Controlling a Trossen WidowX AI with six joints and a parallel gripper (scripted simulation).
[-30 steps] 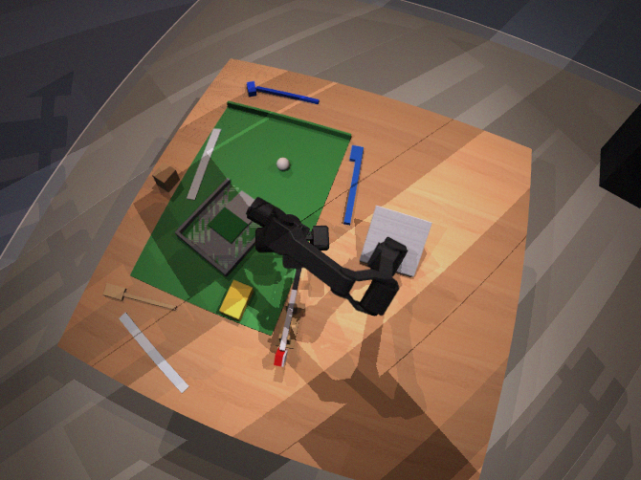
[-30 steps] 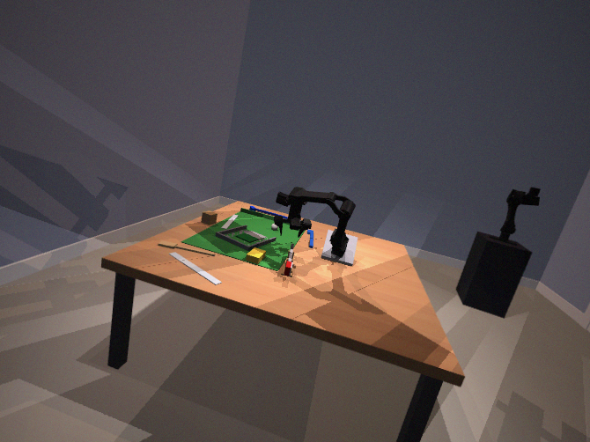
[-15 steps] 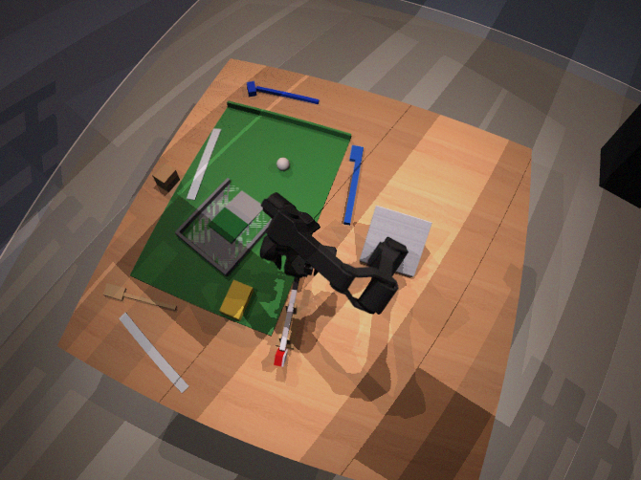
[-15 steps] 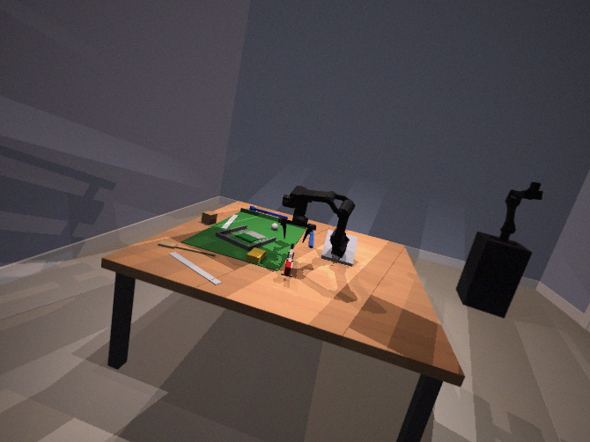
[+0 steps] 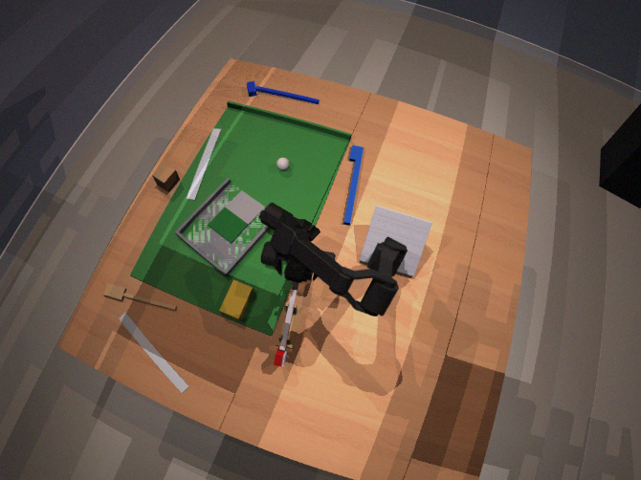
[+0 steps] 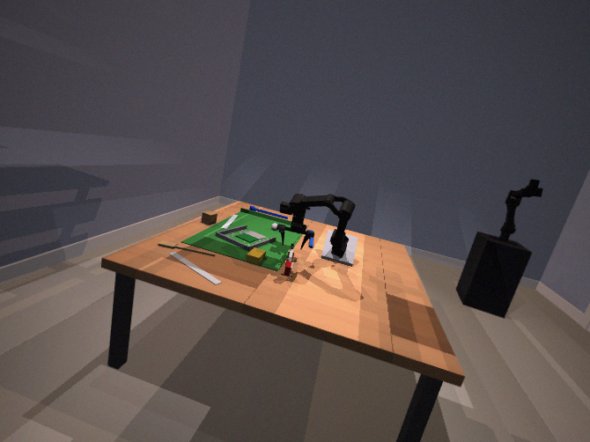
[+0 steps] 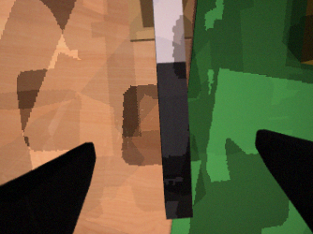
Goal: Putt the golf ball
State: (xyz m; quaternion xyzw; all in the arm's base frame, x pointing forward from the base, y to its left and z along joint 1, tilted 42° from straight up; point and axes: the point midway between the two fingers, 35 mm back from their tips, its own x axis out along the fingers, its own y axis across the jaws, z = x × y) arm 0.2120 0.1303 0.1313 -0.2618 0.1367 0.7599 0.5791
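Now: gripper tip 40 mm past the red putter and 110 mm to the right of it. Round my gripper tip: green mat (270 mm ahead, 160 mm to the right, 60 mm below); white golf ball (230 mm ahead, 330 mm to the right, 30 mm below); yellow block (120 mm ahead, 130 mm to the left, 40 mm below).
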